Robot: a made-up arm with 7 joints.
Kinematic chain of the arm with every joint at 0, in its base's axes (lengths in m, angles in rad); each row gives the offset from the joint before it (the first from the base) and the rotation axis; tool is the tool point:
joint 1: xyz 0.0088 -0.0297 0.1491 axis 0 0.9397 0.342
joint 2: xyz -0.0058 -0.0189 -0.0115 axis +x
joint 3: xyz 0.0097 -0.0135 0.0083 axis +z
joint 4: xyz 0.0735 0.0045 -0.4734 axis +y
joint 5: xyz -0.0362 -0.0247 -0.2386 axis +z
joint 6: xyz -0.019 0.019 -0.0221 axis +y
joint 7: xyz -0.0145 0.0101 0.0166 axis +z
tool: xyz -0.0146 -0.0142 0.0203
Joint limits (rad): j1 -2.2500..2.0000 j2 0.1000..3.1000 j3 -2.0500..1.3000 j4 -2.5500..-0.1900 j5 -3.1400..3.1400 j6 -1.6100..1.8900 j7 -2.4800..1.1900
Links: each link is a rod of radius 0.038 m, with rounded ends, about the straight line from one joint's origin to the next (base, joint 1, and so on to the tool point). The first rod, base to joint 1, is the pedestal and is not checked.
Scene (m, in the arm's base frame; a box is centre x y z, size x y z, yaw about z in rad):
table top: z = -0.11
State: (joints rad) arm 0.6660 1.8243 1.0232 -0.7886 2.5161 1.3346 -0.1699
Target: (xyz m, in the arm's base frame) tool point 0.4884 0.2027 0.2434
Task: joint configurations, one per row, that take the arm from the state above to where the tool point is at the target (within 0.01 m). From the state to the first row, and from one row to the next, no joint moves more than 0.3 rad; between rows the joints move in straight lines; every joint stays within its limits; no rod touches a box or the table.
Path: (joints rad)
1: 0.7815 1.9965 1.0116 -1.0301 2.5303 1.2961 -0.1640
2: 0.8971 2.1687 1.0000 -1.2716 2.5444 1.2576 -0.1582
3: 1.0126 2.3409 0.9884 -1.5131 2.5586 1.2191 -0.1523
4: 1.1282 2.5131 0.9768 -1.7546 2.5728 1.1805 -0.1465

